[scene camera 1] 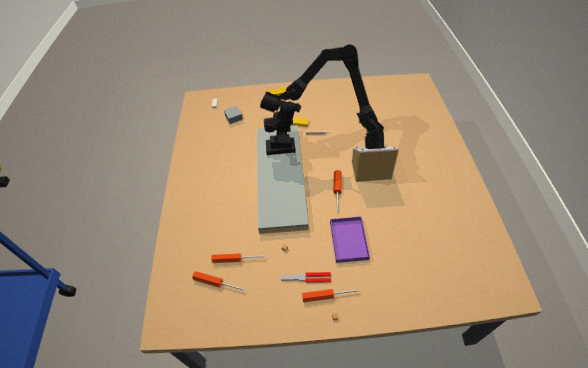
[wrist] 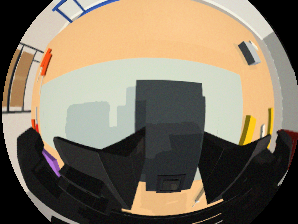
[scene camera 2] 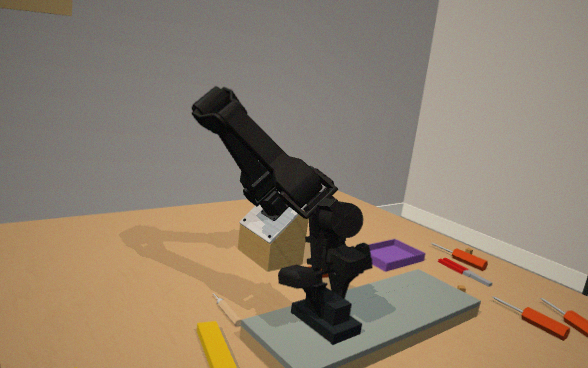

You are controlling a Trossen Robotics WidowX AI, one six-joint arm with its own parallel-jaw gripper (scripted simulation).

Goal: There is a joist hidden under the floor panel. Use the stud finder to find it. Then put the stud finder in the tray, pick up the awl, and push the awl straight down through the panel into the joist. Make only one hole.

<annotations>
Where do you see a stud finder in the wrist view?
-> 173, 111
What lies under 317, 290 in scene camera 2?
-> My gripper.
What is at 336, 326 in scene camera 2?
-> A stud finder.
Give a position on a purple tray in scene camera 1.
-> At 349, 240
</annotations>
